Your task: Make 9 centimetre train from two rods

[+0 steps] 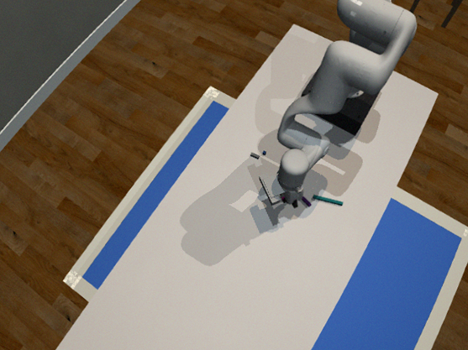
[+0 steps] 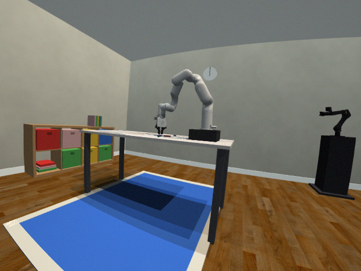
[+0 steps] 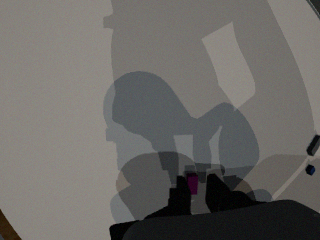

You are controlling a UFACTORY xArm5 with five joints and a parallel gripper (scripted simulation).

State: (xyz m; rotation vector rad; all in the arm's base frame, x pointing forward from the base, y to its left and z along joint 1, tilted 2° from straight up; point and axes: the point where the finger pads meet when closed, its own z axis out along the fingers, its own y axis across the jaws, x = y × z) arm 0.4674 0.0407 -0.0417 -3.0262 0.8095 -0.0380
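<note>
Now: the magenta rod 3 cm below my hand. Round my hand: turquoise rod 12 cm to the left, 8 cm behind, 3 cm below; then red rod 9 cm behind, 3 cm below, 1 cm to the left; then purple rod 6 cm to the left, 3 cm below, 3 cm behind.
</note>
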